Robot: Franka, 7 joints.
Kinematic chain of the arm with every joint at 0, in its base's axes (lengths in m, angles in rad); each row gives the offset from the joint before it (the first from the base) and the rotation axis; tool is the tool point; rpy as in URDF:
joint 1: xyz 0 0 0.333 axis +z
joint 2: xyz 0 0 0 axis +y
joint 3: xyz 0 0 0.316 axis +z
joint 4: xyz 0.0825 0 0 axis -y
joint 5: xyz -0.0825 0 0.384 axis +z
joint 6: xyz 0 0 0 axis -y
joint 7: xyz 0.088 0 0 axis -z
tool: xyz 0 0 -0.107 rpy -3.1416 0 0
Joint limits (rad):
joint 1: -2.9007..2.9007
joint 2: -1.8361..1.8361
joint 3: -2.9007..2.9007
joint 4: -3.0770..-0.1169
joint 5: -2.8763..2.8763
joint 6: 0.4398..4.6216
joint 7: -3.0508..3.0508
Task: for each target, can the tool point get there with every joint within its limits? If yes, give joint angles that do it. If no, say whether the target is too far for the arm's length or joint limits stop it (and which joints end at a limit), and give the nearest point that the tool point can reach.
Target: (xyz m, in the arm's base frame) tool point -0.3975 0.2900 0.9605
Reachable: yes | joints -1.7745 -0.3590 -1.6921 -0.9322 -1.8140 3.1262 1.9222
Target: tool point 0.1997 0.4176 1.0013
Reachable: yes | joints -0.5244 -0.3556 1.1817 -1.0857 0.8595 2.5375 1.4286
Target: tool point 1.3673 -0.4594 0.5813
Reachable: no: too far | nearest point 0.8014 -0.2693 0.4785 | short by 0.606 m
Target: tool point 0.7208 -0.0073 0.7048
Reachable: yes | joints 0.4445 0.9651 -1.0680 -0.7840 1.0162 3.4250 0.7193
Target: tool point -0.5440 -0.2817 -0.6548
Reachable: no: too far | nearest point -0.4264 -0.2208 -0.3229 | short by 0.357 m
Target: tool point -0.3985 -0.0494 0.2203
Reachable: yes | joints -1.4557 -1.0855 -2.0522 -2.6308 -1.4301 3.2588 -0.7028
